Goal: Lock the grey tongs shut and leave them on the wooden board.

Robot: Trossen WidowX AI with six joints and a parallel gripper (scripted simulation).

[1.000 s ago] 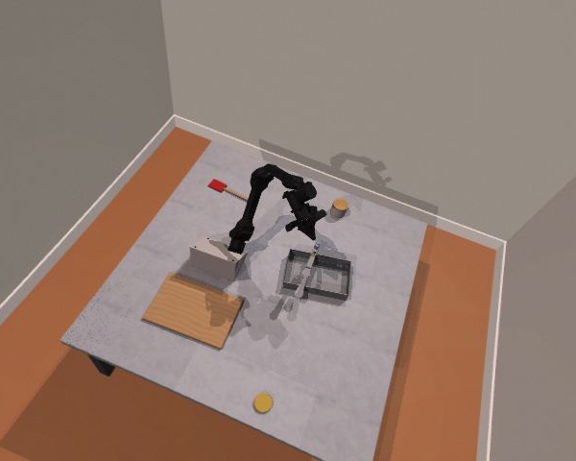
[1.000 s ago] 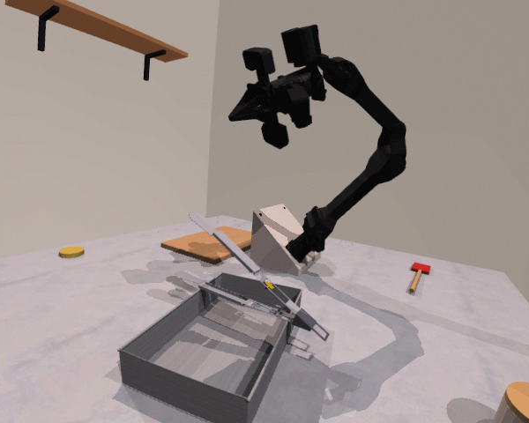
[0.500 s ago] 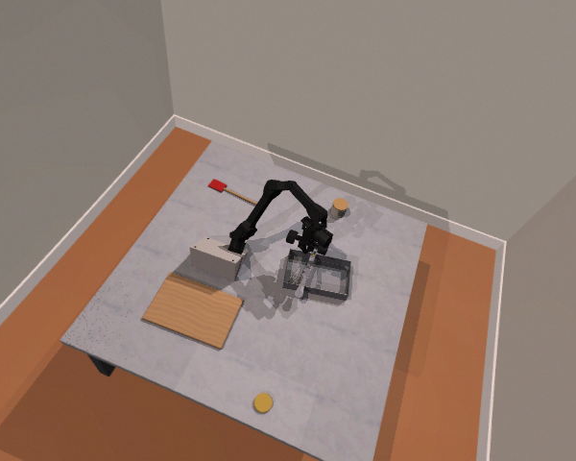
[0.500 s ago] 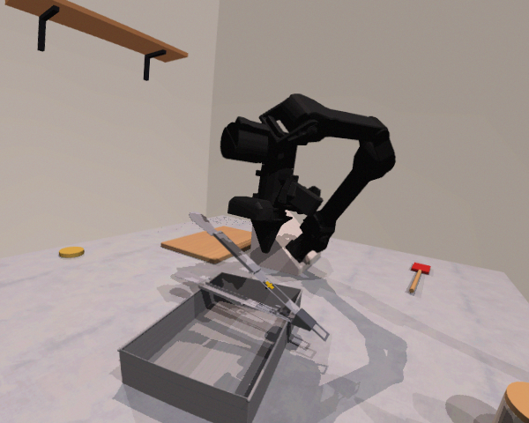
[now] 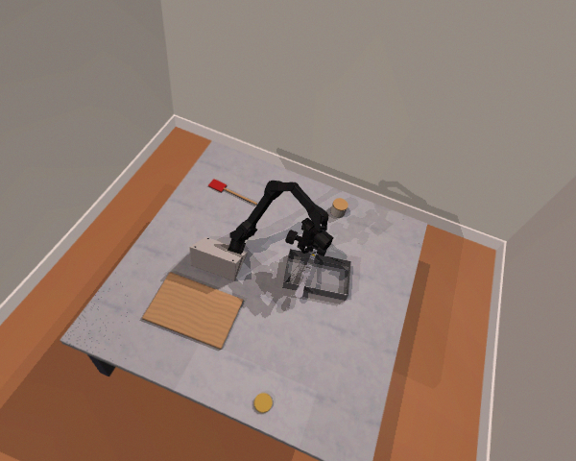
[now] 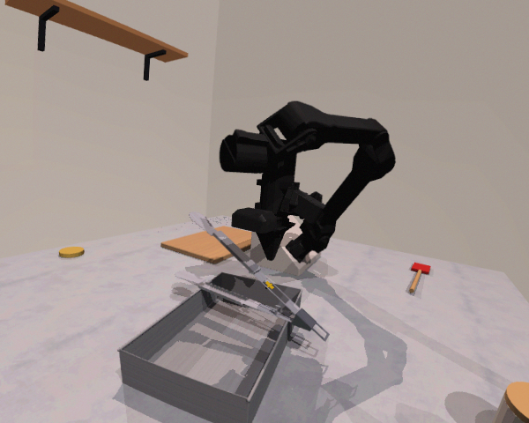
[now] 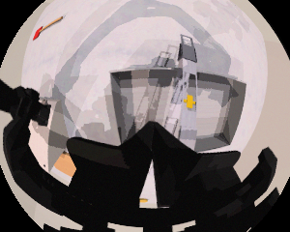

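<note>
My gripper tip is 90 mm short of the roasting tin, 30 mm to the left of it and 100 mm above it. From my gripper tip the other things lie so: yellow disc 10 mm behind, 650 mm to the right, 120 mm below; then wooden board 400 mm behind, 350 mm to the right, 120 mm below; then cork-lidded jar 130 mm ahead, 400 mm to the left, 100 mm below.
</note>
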